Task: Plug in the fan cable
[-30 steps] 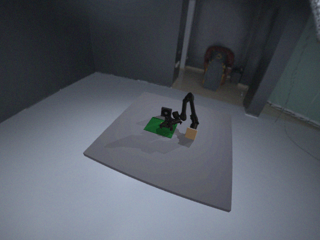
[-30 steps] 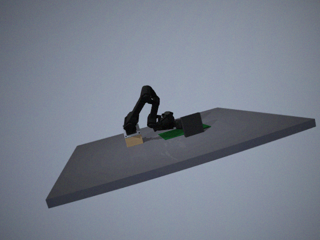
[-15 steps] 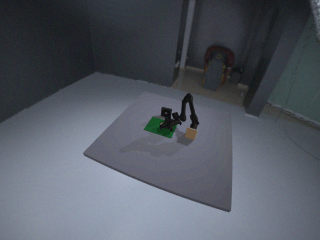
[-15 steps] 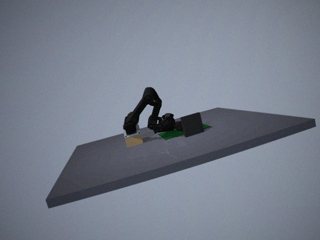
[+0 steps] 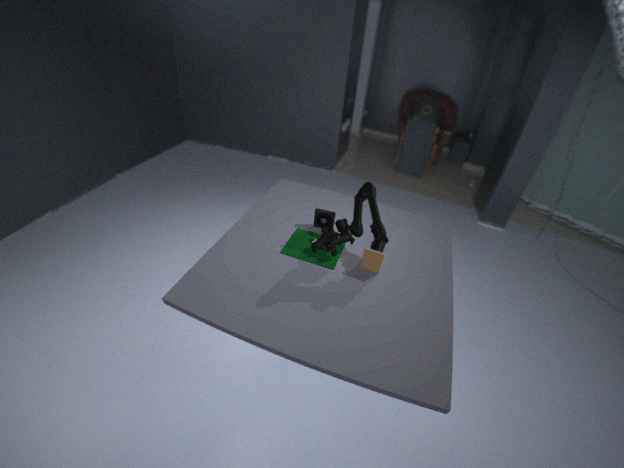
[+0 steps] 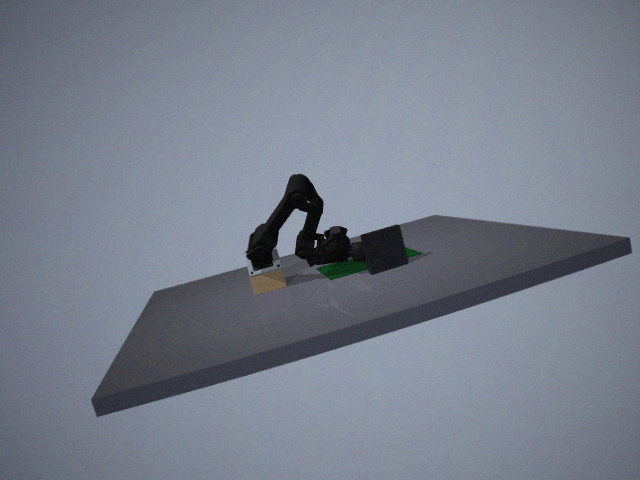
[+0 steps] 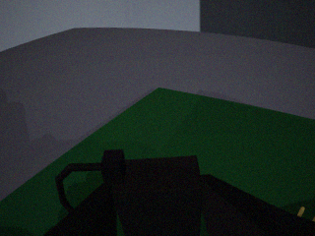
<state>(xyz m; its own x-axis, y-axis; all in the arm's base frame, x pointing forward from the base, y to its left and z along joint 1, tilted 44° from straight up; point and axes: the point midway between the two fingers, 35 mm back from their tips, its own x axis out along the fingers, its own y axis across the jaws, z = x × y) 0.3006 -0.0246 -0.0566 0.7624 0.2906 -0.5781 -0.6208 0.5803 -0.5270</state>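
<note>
Right now my gripper tip is 10 mm above the fan plug. Also, from my gripper tip: green board 10 mm ahead, 30 mm to the right, 50 mm below; then dark square fan 30 mm ahead, 220 mm to the right, 20 mm above.
</note>
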